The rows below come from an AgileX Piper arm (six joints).
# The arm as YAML. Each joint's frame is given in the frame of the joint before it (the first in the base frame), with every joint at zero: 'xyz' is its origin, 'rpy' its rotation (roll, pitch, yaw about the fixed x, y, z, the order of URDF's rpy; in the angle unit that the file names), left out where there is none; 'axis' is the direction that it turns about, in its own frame. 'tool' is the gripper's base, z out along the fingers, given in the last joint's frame.
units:
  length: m
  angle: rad
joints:
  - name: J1
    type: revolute
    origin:
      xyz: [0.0, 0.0, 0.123]
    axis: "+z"
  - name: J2
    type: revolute
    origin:
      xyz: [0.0, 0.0, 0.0]
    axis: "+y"
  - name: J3
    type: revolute
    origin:
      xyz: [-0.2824, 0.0, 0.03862]
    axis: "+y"
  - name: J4
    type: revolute
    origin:
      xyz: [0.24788, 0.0, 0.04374]
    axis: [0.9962, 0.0, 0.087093]
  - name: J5
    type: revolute
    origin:
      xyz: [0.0, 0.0, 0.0]
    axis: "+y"
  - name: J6
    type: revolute
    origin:
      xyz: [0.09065, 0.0, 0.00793]
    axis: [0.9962, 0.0, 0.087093]
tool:
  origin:
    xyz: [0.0, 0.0, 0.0]
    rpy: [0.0, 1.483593, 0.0]
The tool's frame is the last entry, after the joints.
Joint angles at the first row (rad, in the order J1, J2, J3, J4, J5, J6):
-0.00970, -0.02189, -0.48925, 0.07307, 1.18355, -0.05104
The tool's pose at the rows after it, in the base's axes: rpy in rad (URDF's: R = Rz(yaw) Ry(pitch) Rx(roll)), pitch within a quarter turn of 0, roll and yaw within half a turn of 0; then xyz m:
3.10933, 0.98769, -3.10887, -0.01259, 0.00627, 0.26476
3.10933, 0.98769, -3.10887, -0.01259, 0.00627, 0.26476
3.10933, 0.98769, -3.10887, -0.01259, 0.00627, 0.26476
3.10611, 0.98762, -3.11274, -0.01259, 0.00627, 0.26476
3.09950, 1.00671, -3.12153, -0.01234, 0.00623, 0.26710
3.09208, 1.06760, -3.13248, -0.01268, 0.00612, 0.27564
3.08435, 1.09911, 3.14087, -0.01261, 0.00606, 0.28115
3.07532, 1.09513, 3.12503, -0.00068, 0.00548, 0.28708
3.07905, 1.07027, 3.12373, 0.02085, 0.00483, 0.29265
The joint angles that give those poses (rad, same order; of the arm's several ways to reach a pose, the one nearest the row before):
-0.00965, -0.02191, -0.48925, 0.07304, 1.18357, -0.05100
-0.00965, -0.02191, -0.48925, 0.07304, 1.18357, -0.05100
-0.00965, -0.02191, -0.48925, 0.07304, 1.18357, -0.05100
-0.00966, -0.02191, -0.48925, 0.07303, 1.18357, -0.04887
-0.00966, -0.02187, -0.49371, 0.07304, 1.16870, -0.04455
-0.00966, -0.02191, -0.51325, 0.07304, 1.12712, -0.04047
-0.00976, -0.01730, -0.52658, 0.07312, 1.10410, -0.03706
-0.00972, 0.04526, -0.53045, 0.06944, 1.04891, -0.03152
-0.00962, 0.15294, -0.53048, 0.06725, 0.96610, -0.03431

